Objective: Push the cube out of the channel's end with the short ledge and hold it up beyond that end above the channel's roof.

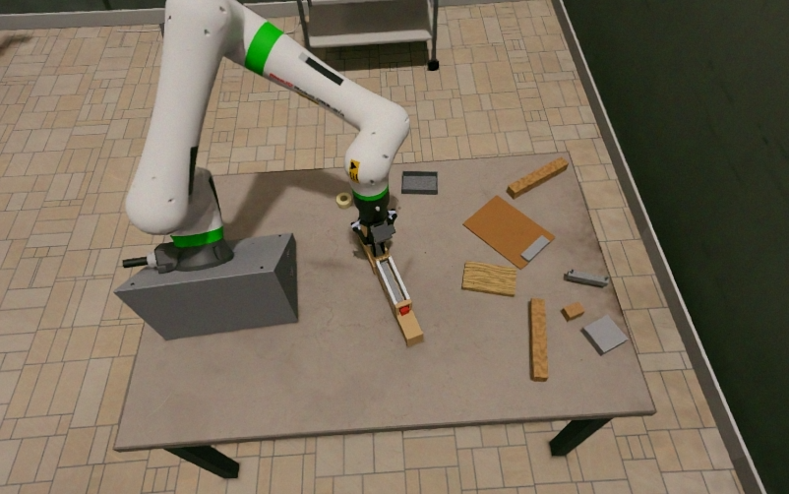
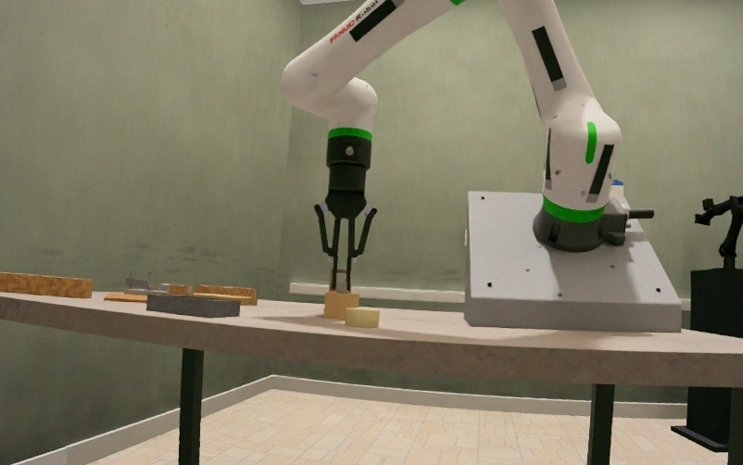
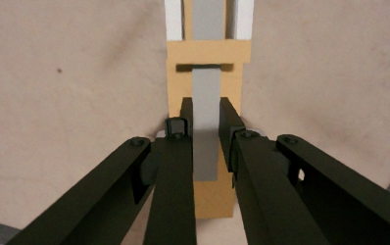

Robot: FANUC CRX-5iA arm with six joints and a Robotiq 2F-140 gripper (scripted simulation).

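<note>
My hand is 120 mm to the left of the wooden channel, 30 mm above it and 20 mm short of it. The rest, counted from my hand: thin grey bar 30 mm below; red cube 200 mm to the right, 30 mm below, 30 mm ahead; cream ring 240 mm to the left, 70 mm below, 70 mm behind.
</note>
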